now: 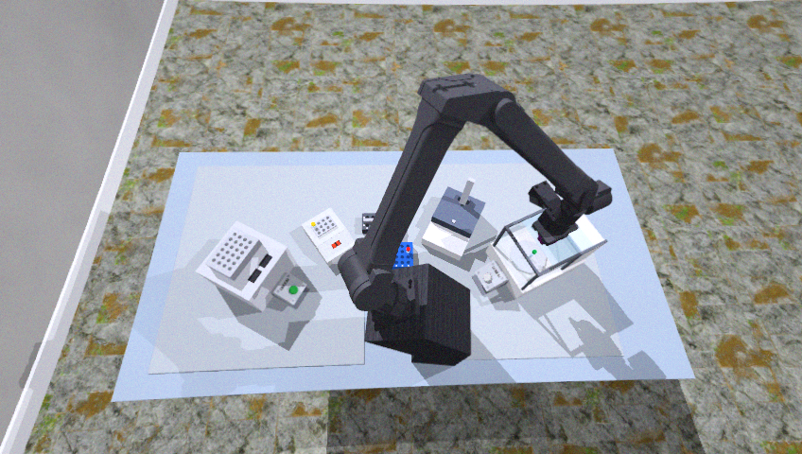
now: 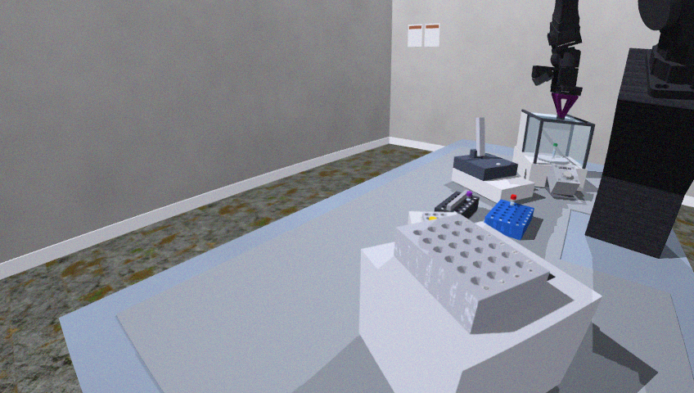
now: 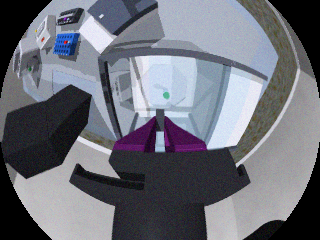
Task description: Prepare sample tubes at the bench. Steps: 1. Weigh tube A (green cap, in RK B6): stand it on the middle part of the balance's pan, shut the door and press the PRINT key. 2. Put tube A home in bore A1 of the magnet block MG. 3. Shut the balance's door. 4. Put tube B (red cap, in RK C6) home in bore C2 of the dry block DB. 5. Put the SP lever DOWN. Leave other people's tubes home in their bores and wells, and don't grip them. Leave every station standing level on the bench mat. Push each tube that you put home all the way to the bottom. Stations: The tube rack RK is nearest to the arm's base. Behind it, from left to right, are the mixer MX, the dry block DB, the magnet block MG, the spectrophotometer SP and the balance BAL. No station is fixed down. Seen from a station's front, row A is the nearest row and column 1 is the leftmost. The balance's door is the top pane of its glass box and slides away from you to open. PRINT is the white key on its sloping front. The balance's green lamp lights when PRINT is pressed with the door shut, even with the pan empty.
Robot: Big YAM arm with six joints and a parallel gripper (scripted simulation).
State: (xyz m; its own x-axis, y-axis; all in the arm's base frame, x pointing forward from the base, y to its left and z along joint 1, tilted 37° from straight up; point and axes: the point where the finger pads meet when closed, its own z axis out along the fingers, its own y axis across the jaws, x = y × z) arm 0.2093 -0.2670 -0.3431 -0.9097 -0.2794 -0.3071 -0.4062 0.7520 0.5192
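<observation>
Right now my hand is 150 mm above the white print key, 130 mm to the right of it and 50 mm past it. Also, from my hand: balance door 30 mm to the right, 10 mm below, 10 mm ahead; then SP lever 210 mm ahead, 170 mm to the left, 80 mm below; then round pan 140 mm below, 10 mm to the right, 10 mm ahead.
</observation>
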